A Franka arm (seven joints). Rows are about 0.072 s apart.
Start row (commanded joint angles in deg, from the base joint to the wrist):
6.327, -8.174, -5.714, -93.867, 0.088, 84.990, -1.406
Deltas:
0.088, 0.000, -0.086, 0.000, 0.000, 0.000, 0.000
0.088, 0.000, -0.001, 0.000, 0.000, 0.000, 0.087
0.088, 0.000, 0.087, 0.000, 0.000, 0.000, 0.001
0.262, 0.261, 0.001, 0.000, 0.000, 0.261, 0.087
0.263, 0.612, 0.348, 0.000, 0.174, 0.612, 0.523
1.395, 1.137, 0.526, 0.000, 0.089, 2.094, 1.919
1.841, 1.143, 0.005, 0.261, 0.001, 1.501, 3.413
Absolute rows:
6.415, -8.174, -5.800, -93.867, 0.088, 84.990, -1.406
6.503, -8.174, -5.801, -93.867, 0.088, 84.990, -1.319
6.591, -8.174, -5.714, -93.867, 0.088, 84.990, -1.318
6.853, -7.913, -5.713, -93.867, 0.088, 85.251, -1.231
7.116, -7.301, -5.365, -93.867, 0.262, 85.863, -0.708
8.511, -6.164, -4.839, -93.867, 0.351, 87.957, 1.211
10.352, -5.021, -4.834, -93.606, 0.352, 89.458, 4.624

